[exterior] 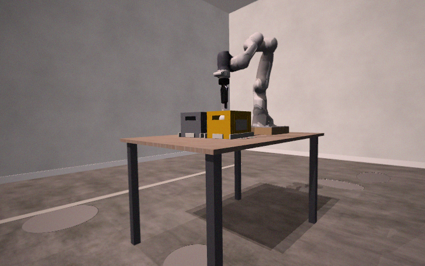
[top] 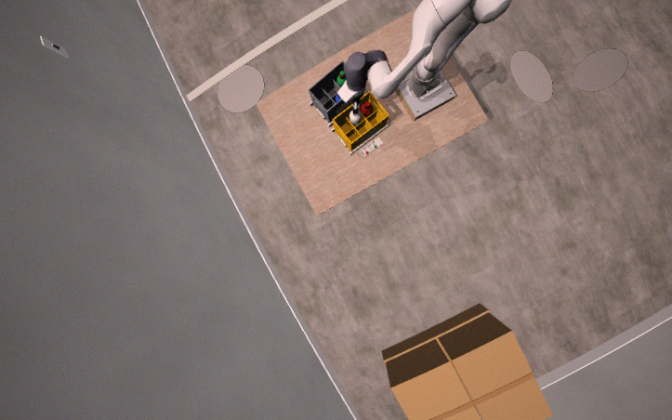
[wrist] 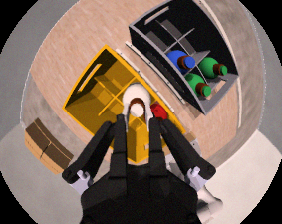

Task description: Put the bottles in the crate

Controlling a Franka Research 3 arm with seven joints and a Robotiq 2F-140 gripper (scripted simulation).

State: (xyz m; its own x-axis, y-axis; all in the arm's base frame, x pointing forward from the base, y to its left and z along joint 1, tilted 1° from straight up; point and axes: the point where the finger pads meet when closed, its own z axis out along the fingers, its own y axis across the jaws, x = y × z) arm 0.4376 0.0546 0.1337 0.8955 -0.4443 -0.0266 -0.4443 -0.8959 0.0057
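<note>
Now: hand 80 mm above the white bottle. The rest, counted from my hand: blue bottle: 40 mm ahead, 150 mm to the right, 110 mm below; then yellow crate: 10 mm behind, 40 mm to the left, 120 mm below; then red bottle: 80 mm behind, 20 mm to the right, 110 mm below.
</note>
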